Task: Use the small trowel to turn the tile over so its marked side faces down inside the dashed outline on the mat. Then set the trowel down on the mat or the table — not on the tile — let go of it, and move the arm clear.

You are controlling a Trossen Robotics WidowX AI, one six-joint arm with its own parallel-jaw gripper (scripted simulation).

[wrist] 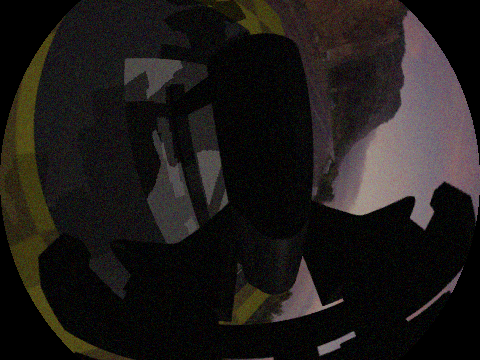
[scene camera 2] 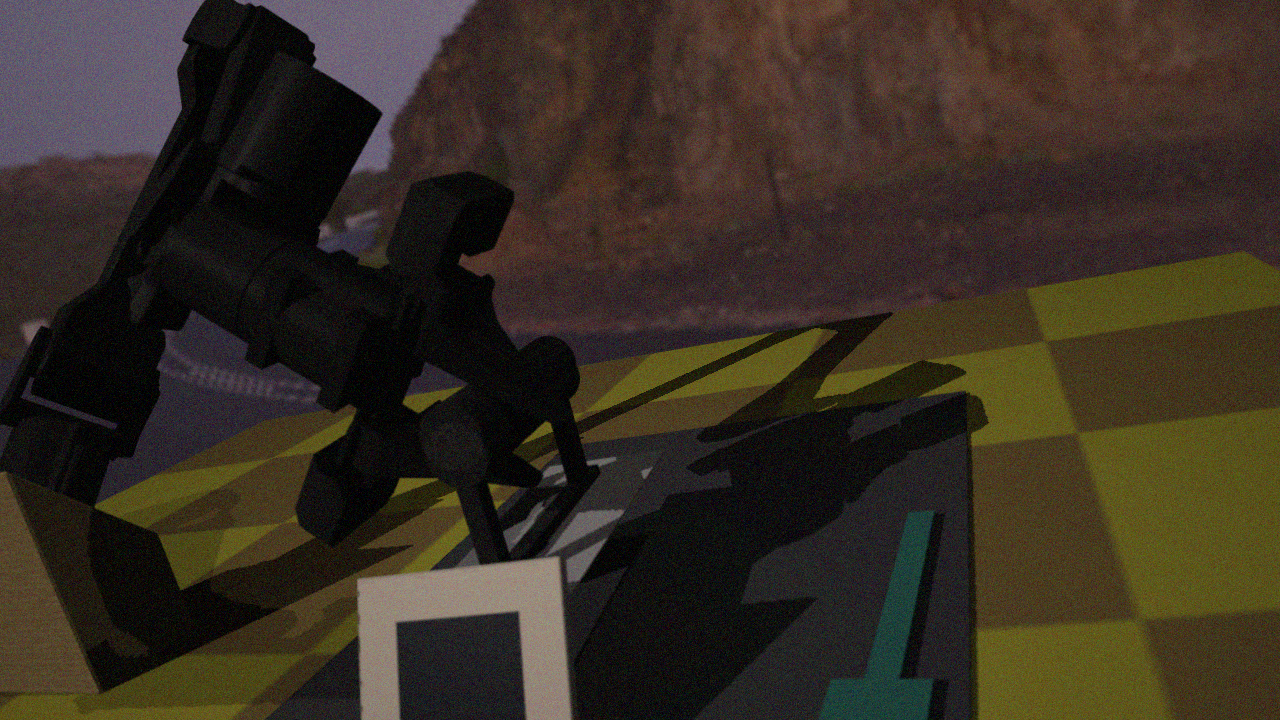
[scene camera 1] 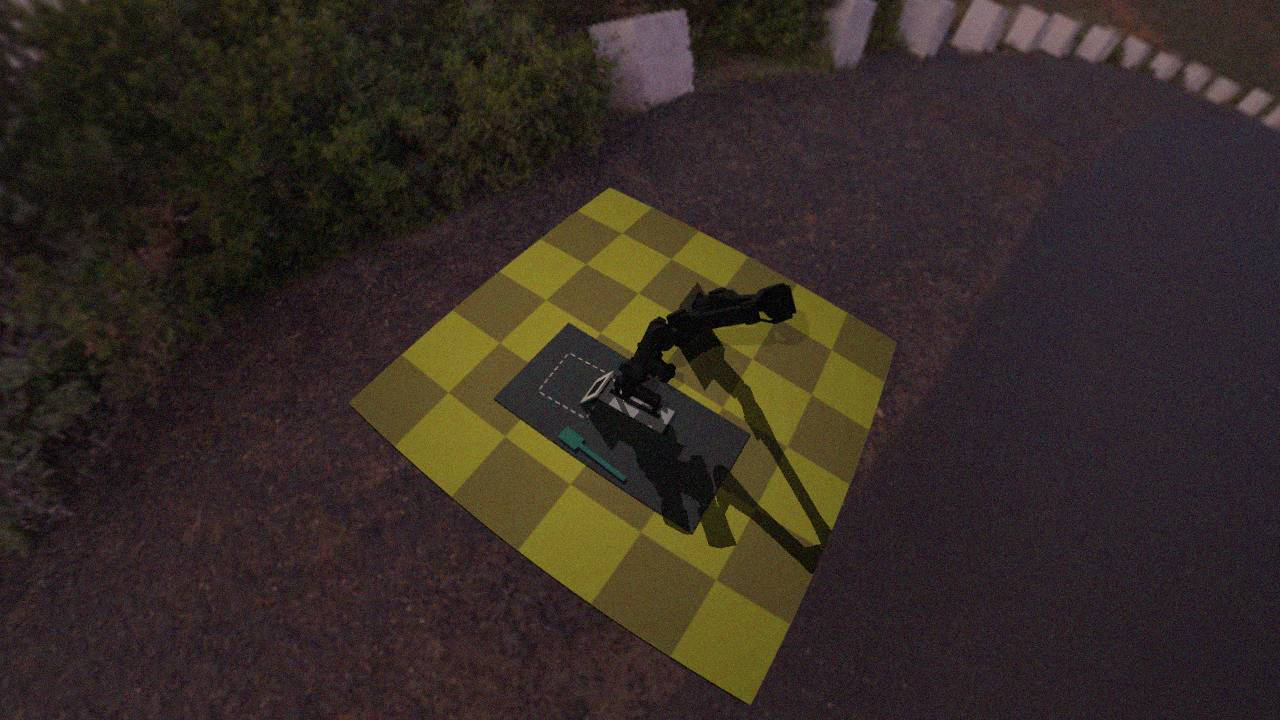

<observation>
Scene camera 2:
my gripper: 553, 452
dark wedge: 572, 512
tile: 496, 634
grey mat: 752, 568
</observation>
